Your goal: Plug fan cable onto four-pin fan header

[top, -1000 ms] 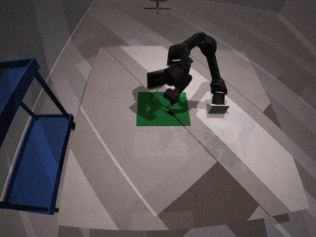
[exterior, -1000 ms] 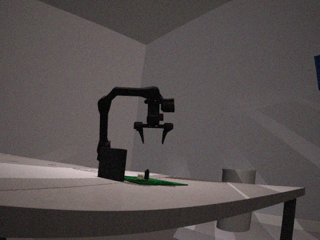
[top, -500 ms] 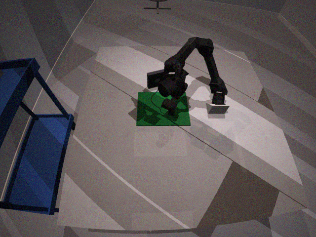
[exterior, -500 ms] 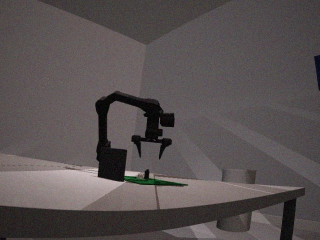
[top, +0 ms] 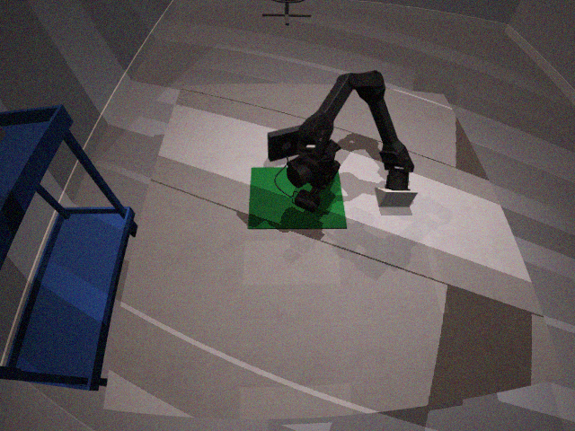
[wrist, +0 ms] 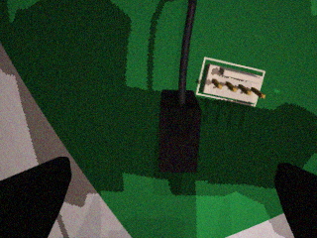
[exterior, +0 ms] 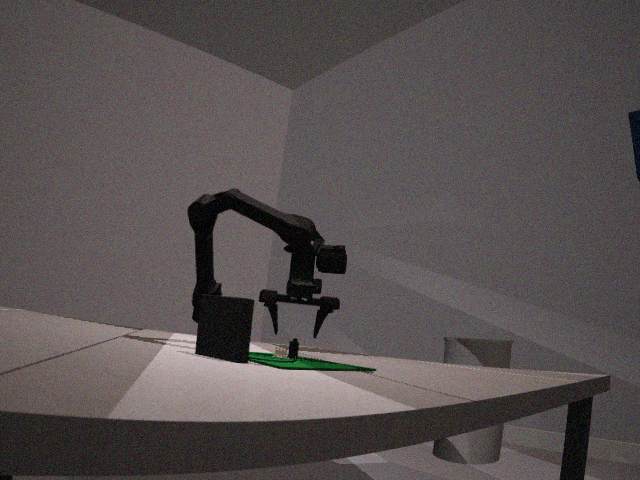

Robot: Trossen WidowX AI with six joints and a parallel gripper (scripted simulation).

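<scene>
Right now my gripper tip is 10 mm to the left of the black plug and 30 mm above it. Also, from my gripper tip: white four-pin header 40 mm to the right, 60 mm below; then board 50 mm ahead, 60 mm to the right, 70 mm below; then pale header part 10 mm ahead, 50 mm to the right, 40 mm below.
</scene>
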